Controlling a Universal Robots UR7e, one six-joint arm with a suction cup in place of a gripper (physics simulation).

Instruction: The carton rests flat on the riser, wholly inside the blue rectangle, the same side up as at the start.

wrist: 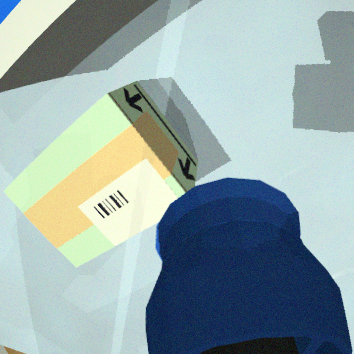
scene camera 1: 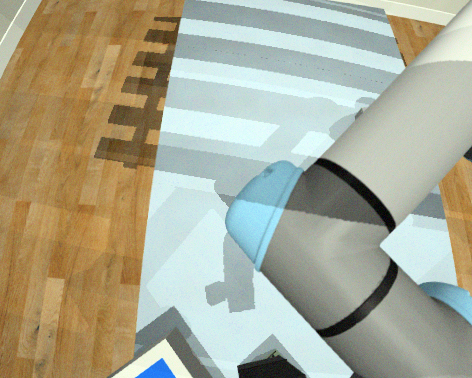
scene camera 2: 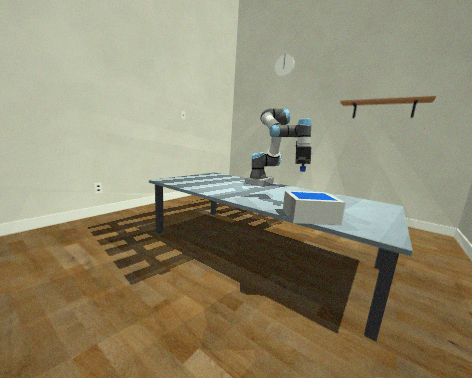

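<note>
The carton lies on the table, light green with an orange band, a white barcode label on top and black arrows on one side. In scene camera 1 a small part of it shows behind the black tool body; in scene camera 2 it does not show. My suction cup is dark blue, points down and is open, with nothing on it. It hangs well above the table and covers the carton's near right corner in the wrist view. The riser is a pale box with the blue rectangle on top.
The riser stands beside the carton, a gap of table between them. The pale blue table carries the arm's base farther back. The arm crosses the right of scene camera 1. A wall shelf is behind at the right.
</note>
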